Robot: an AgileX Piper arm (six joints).
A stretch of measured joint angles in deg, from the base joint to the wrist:
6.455 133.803 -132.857 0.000 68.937 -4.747
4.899 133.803 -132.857 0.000 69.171 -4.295
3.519 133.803 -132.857 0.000 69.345 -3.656
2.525 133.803 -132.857 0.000 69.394 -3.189
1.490 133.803 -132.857 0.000 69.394 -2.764
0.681 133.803 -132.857 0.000 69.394 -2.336
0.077 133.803 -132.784 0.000 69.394 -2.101
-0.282 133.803 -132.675 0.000 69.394 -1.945
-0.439 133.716 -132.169 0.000 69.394 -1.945
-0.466 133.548 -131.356 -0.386 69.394 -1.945
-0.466 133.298 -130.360 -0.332 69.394 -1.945
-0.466 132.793 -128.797 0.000 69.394 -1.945
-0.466 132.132 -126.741 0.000 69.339 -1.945
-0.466 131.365 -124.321 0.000 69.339 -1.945
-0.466 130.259 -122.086 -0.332 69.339 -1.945
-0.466 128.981 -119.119 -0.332 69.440 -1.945
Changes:
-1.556 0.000 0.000 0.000 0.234 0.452
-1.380 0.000 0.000 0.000 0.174 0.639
-0.994 0.000 0.000 0.000 0.049 0.467
-1.035 0.000 0.000 0.000 0.000 0.425
-0.809 0.000 0.000 0.000 0.000 0.428
-0.604 0.000 0.073 0.000 0.000 0.235
-0.359 0.000 0.109 0.000 0.000 0.156
-0.157 -0.087 0.506 0.000 0.000 0.000
-0.027 -0.168 0.813 -0.386 0.000 0.000
0.000 -0.250 0.996 0.054 0.000 0.000
0.000 -0.505 1.563 0.332 0.000 0.000
0.000 -0.661 2.056 0.000 -0.055 0.000
0.000 -0.767 2.420 0.000 0.000 0.000
0.000 -1.106 2.235 -0.332 0.000 0.000
0.000 -1.278 2.967 0.000 0.101 0.000

